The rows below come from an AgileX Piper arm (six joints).
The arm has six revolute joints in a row. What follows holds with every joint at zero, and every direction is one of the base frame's.
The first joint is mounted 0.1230 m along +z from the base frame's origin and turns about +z.
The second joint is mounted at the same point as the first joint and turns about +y.
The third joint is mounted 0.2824 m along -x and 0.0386 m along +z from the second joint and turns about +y.
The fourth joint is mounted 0.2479 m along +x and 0.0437 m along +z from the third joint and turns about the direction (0.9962, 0, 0.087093).
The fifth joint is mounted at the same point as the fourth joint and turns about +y.
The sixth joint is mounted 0.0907 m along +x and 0.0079 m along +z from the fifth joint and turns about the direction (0.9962, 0, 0.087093).
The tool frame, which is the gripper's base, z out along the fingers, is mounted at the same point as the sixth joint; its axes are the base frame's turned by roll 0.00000, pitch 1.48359 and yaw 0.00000 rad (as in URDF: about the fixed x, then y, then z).
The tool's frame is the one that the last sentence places.
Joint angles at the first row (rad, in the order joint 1, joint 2, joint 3, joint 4, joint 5, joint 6):
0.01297, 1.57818, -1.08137, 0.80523, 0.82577, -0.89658
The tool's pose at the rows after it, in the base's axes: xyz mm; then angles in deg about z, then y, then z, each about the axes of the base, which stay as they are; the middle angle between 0 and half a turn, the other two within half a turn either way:
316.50 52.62 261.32 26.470 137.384 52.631
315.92 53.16 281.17 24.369 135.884 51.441
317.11 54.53 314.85 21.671 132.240 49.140
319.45 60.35 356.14 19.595 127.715 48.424
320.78 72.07 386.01 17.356 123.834 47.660
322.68 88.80 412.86 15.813 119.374 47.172
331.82 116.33 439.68 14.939 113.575 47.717
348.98 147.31 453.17 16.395 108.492 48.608
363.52 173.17 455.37 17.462 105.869 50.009
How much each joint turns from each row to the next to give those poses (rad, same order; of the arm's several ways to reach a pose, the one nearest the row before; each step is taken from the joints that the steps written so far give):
-0.00002, -0.00432, -0.00731, -0.00430, 0.01024, 0.00001
0.00003, -0.02667, -0.04460, -0.01534, 0.02982, 0.02675
-0.00001, -0.03055, -0.08535, -0.00101, 0.03452, 0.04480
0.01081, -0.01119, -0.13031, 0.00618, 0.05178, 0.05524
0.03603, 0.00098, -0.10013, -0.00090, 0.00204, 0.04778
0.05357, 0.01248, -0.09739, -0.00002, -0.02737, 0.05440
0.08208, 0.05508, -0.13830, 0.00331, -0.05512, 0.06152
0.08006, 0.09184, -0.13672, 0.00658, -0.07252, 0.06801
0.05687, 0.08527, -0.10542, 0.00253, -0.03991, 0.03656

